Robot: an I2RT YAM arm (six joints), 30 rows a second.
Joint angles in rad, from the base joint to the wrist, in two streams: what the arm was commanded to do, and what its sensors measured. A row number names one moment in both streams.
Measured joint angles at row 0: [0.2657, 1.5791, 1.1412, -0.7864, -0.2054, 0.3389]
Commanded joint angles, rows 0 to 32: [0.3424, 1.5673, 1.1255, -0.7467, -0.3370, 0.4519]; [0.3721, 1.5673, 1.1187, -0.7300, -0.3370, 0.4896]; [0.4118, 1.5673, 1.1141, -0.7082, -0.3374, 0.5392]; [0.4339, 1.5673, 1.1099, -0.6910, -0.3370, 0.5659]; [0.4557, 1.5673, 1.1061, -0.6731, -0.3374, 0.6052]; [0.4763, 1.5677, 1.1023, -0.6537, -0.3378, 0.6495]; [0.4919, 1.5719, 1.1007, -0.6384, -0.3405, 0.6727]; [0.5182, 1.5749, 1.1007, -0.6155, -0.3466, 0.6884]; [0.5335, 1.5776, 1.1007, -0.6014, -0.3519, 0.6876]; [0.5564, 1.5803, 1.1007, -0.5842, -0.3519, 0.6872]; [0.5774, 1.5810, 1.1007, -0.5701, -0.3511, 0.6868]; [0.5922, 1.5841, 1.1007, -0.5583, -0.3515, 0.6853]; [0.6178, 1.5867, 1.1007, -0.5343, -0.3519, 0.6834]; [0.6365, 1.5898, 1.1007, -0.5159, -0.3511, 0.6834]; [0.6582, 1.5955, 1.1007, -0.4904, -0.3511, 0.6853]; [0.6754, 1.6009, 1.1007, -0.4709, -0.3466, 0.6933]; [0.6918, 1.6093, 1.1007, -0.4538, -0.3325, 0.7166]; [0.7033, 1.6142, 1.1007, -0.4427, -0.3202, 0.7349]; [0.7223, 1.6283, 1.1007, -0.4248, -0.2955, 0.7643]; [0.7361, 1.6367, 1.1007, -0.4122, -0.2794, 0.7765]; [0.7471, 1.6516, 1.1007, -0.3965, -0.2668, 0.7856]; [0.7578, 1.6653, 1.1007, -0.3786, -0.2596, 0.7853]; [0.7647, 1.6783, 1.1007, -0.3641, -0.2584, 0.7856]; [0.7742, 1.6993, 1.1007, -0.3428, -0.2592, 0.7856]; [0.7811, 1.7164, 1.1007, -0.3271, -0.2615, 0.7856]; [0.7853, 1.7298, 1.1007, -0.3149, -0.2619, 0.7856]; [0.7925, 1.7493, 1.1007, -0.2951, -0.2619, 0.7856]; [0.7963, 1.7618, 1.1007, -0.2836, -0.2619, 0.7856]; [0.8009, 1.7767, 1.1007, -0.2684, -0.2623, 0.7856]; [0.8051, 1.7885, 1.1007, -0.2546, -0.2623, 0.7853]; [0.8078, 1.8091, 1.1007, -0.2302, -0.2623, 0.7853]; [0.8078, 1.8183, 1.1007, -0.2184, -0.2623, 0.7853]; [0.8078, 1.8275, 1.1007, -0.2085, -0.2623, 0.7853]
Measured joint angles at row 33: [0.8013, 1.7832, 1.1065, -0.2398, -0.2790, 0.7708]
